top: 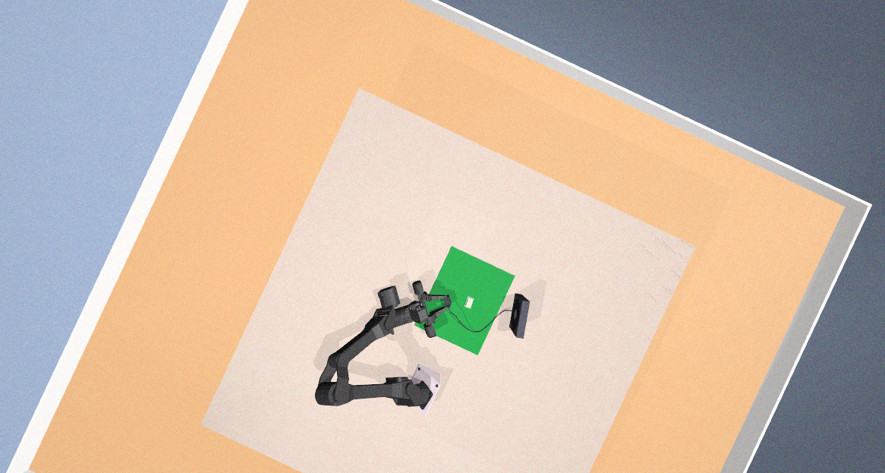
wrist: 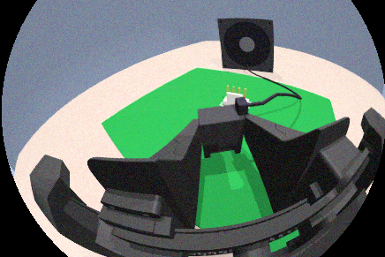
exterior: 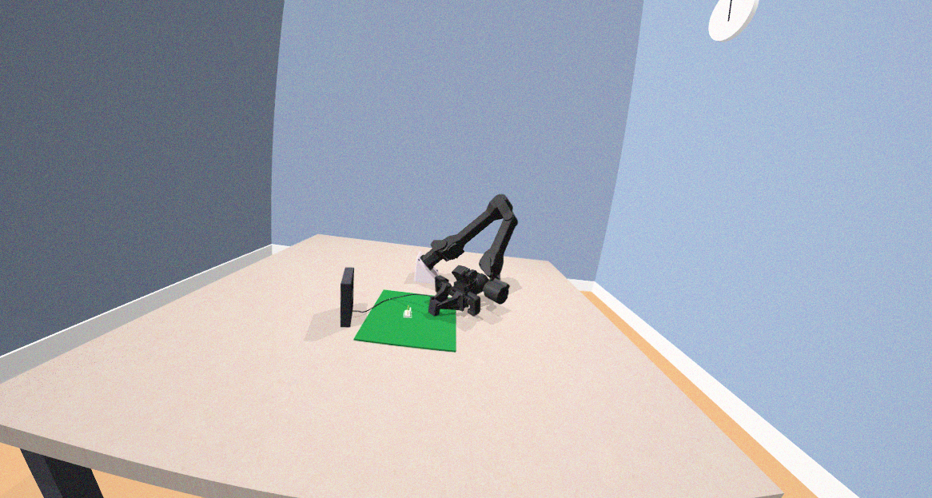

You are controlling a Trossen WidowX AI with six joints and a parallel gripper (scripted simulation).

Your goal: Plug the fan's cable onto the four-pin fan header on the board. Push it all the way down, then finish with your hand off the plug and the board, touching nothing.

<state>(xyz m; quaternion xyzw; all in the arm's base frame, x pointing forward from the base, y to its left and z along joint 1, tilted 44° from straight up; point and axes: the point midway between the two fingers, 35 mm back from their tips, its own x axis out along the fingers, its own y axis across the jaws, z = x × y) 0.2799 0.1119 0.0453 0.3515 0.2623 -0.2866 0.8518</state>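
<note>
Right now the dark plug is 10 mm below my gripper tip. From my gripper tip the other things lie so: white four-pin header: 70 mm to the right, 30 mm below, 30 mm ahead; green board: 50 mm to the right, 50 mm below, 30 mm ahead; black fan: 210 mm to the right, 80 mm ahead, 20 mm above.
</note>
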